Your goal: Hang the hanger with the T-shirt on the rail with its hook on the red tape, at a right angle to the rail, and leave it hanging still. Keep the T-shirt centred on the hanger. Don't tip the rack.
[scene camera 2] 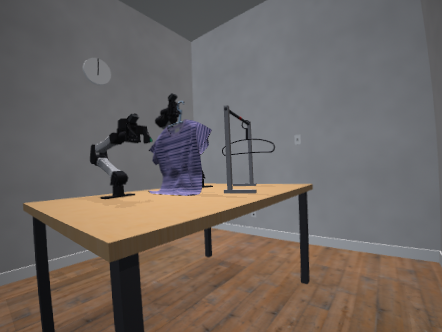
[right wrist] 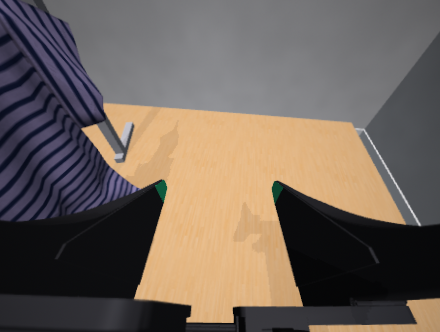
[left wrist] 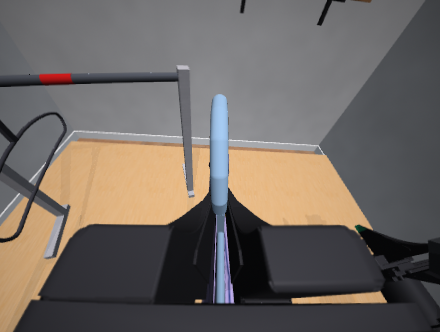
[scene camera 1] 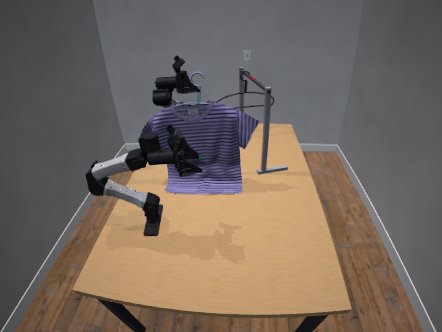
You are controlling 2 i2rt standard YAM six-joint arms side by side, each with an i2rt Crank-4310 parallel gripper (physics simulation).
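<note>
My left gripper (scene camera 1: 199, 89) (left wrist: 220, 189) is shut on the light blue hanger (scene camera 1: 198, 76) (left wrist: 219, 145), just below its hook. The purple striped T-shirt (scene camera 1: 210, 145) (scene camera 2: 180, 155) (right wrist: 35, 115) hangs on the hanger, its hem near the table. The hook stands upright, apart from the rail (scene camera 1: 260, 84) (scene camera 2: 235, 116) (left wrist: 125, 78), which lies to its right in both scene views. The red tape (scene camera 1: 252, 78) (scene camera 2: 240, 118) (left wrist: 56, 79) is on the rail. My right gripper (scene camera 1: 201, 164) (right wrist: 219, 183) is open and empty, in front of the shirt in scene camera 1.
The grey rack (scene camera 1: 266, 135) (scene camera 2: 229, 150) (left wrist: 185, 125) stands upright on the wooden table (scene camera 1: 280, 225) (scene camera 2: 165, 220). A black hanger (scene camera 1: 235, 95) (scene camera 2: 248, 140) (left wrist: 33, 200) hangs from its rail, beyond the red tape in scene camera 1.
</note>
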